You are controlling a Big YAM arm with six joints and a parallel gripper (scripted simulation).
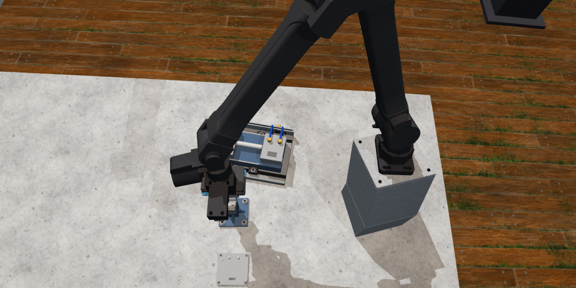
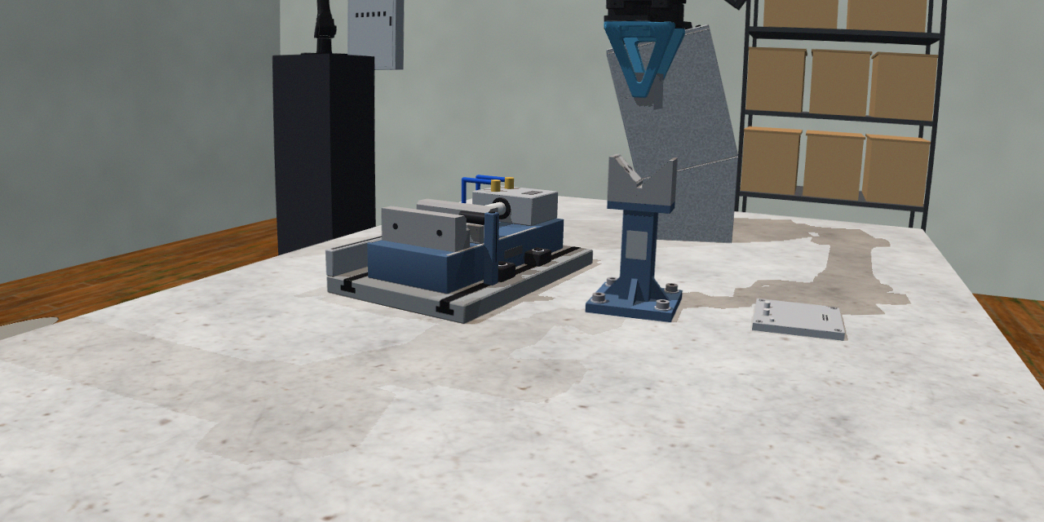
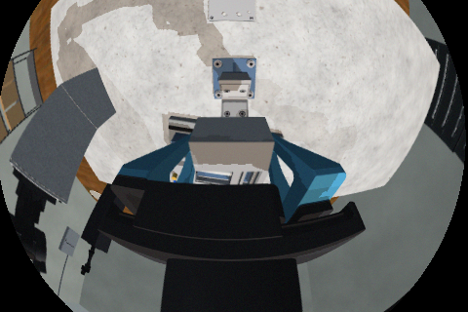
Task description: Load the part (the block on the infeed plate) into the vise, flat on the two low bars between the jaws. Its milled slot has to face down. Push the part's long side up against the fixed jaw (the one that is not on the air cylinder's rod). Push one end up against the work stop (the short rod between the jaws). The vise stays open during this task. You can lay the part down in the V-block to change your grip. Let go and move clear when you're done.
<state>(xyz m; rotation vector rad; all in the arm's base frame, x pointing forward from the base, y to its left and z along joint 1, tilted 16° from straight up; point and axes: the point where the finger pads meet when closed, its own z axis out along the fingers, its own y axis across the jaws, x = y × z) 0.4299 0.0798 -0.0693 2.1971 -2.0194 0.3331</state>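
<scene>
The grey part lies 10 mm to the right of my hand. The rest, counted from my hand: V-block post 170 mm below; then work stop 170 mm to the right, 140 mm below, 60 mm ahead; then blue work-stop post 170 mm below, 140 mm to the right, 60 mm ahead.
</scene>
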